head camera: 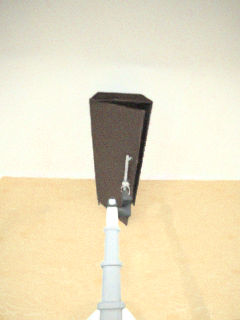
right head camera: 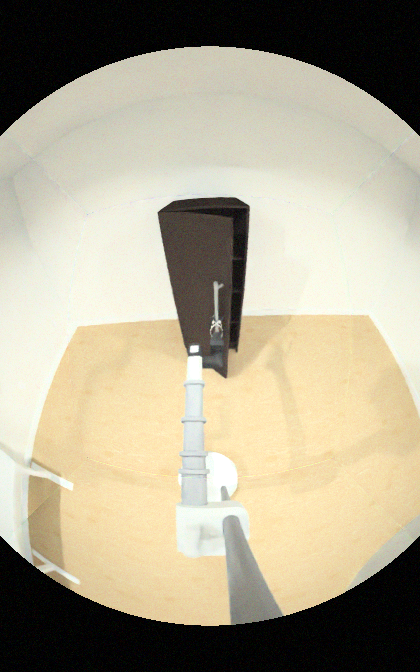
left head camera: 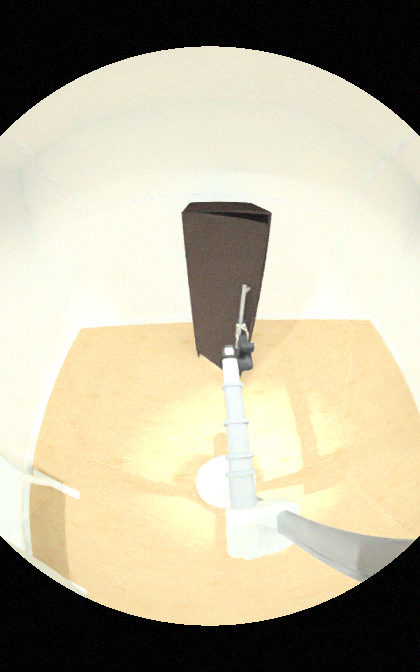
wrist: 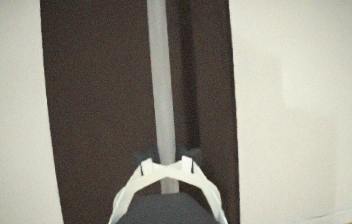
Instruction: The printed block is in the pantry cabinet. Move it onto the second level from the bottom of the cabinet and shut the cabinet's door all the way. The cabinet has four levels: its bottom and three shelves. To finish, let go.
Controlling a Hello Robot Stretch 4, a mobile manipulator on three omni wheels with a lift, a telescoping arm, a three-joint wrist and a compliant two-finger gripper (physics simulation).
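Where they show: gripper, between the fingertips: (head camera: 124, 178) (right head camera: 215, 315) (wrist: 166, 155); robot's base, origin of its link: (right head camera: 208, 476).
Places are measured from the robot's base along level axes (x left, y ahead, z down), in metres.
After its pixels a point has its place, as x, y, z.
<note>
The dark brown pantry cabinet (head camera: 122, 96) @(-0.085, 1.406, -1.373) (left head camera: 225, 206) (right head camera: 205, 203) @(-0.081, 1.296, -1.373) is tall and narrow. Its door (head camera: 115, 140) @(-0.021, 0.966, -1.114) (left head camera: 220, 270) (right head camera: 200, 260) @(-0.038, 0.948, -1.125) (wrist: 100, 100) @(0.003, 0.990, -0.909) stands ajar, with the gap on the right; shelf edges show in it in the right head view. A long grey vertical handle (head camera: 126, 170) @(-0.104, 0.806, -0.951) (left head camera: 242, 305) (right head camera: 216, 300) @(-0.107, 0.807, -0.968) (wrist: 161, 75) @(-0.104, 0.805, -0.927) is on the door's right part. My gripper (head camera: 125, 187) (left head camera: 241, 328) (right head camera: 216, 326) (wrist: 166, 155) @(-0.104, 0.841, -0.837) is shut on the lower part of this handle, one fingertip at each side. The printed block does not show in these views.
My telescoping arm (head camera: 111, 250) @(0.000, 0.291, -0.954) (left head camera: 237, 435) (right head camera: 194, 435) @(-0.007, 0.192, -0.957) reaches forward over the wooden floor (head camera: 50, 240) @(0.693, 0.728, 0.027) (left head camera: 125, 400) (right head camera: 125, 400) @(0.794, 0.666, 0.027). A pale wall (head camera: 200, 125) @(-1.256, 1.758, -1.021) stands behind the cabinet. White furniture parts (left head camera: 70, 491) (right head camera: 62, 482) show at the far left edge.
</note>
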